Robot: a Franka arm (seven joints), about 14 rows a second.
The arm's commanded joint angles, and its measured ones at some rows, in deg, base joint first. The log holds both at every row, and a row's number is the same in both.
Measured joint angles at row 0:
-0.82 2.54 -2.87 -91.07 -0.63 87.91 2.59
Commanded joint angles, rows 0 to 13:
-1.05 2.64 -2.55 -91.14 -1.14 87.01 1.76
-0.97 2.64 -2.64 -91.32 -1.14 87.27 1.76
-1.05 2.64 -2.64 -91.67 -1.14 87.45 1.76
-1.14 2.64 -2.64 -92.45 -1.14 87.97 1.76
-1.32 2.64 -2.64 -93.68 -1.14 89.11 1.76
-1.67 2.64 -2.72 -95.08 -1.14 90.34 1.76
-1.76 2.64 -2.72 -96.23 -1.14 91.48 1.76
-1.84 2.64 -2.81 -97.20 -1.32 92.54 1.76
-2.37 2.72 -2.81 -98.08 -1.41 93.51 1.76
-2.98 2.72 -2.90 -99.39 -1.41 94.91 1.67
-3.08 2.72 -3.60 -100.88 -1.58 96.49 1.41
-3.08 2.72 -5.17 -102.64 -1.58 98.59 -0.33
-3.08 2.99 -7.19 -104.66 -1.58 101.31 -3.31
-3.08 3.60 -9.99 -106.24 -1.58 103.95 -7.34
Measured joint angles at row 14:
-2.49 3.60 -6.43 -102.48 -0.70 99.42 -1.62
